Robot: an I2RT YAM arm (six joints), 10 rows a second.
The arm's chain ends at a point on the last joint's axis. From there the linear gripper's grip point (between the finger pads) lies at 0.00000 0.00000 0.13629 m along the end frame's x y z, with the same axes.
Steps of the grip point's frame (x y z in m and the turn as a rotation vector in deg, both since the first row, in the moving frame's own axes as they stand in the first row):
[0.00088, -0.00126, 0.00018, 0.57, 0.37, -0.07]
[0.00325, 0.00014, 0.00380, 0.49, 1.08, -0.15]
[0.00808, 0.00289, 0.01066, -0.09, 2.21, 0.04]
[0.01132, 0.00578, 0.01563, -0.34, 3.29, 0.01]
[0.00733, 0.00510, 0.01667, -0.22, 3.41, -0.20]
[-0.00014, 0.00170, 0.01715, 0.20, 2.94, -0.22]
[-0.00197, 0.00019, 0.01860, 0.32, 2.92, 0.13]
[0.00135, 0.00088, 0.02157, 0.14, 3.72, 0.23]
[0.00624, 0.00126, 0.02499, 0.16, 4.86, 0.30]
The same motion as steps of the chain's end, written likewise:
[0.00000, 0.00010, 0.00019, 0.57, 0.37, -0.07]
[0.00068, 0.00131, 0.00383, 0.49, 1.08, -0.15]
[0.00282, 0.00267, 0.01076, -0.09, 2.21, 0.04]
[0.00350, 0.00497, 0.01586, -0.34, 3.29, 0.01]
[-0.00078, 0.00459, 0.01691, -0.22, 3.41, -0.20]
[-0.00713, 0.00219, 0.01733, 0.20, 2.94, -0.22]
[-0.00891, 0.00094, 0.01878, 0.32, 2.92, 0.13]
[-0.00749, 0.00120, 0.02186, 0.14, 3.72, 0.23]
[-0.00531, 0.00161, 0.02548, 0.16, 4.86, 0.30]

